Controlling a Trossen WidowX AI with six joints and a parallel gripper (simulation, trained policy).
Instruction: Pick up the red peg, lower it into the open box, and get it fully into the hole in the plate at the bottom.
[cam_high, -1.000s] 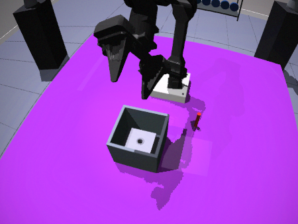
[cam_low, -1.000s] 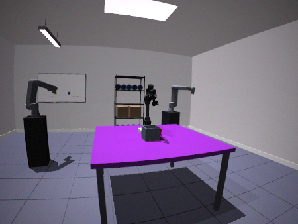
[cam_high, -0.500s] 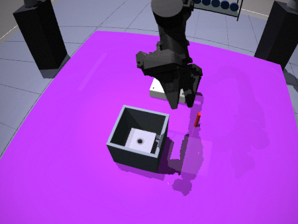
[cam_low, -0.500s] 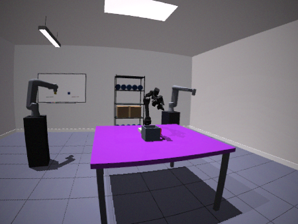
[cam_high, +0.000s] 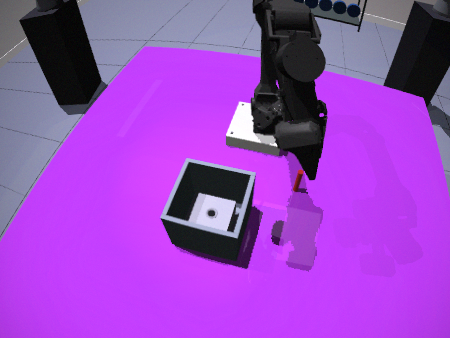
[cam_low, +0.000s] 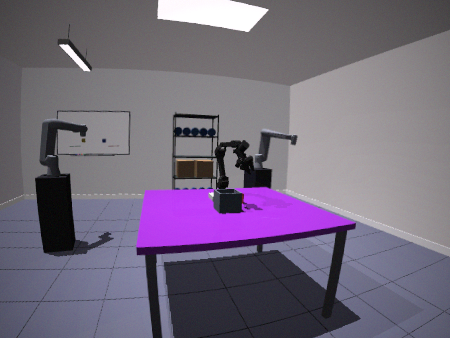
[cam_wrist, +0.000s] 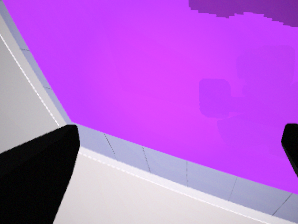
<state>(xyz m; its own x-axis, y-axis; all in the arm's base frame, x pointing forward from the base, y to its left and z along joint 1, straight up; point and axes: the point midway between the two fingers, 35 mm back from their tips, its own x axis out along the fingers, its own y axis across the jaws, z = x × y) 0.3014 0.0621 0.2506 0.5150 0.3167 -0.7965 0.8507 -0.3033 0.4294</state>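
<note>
My gripper tip is 22 cm above the red peg, 13 cm past it and 2 cm to the right of it.
</note>
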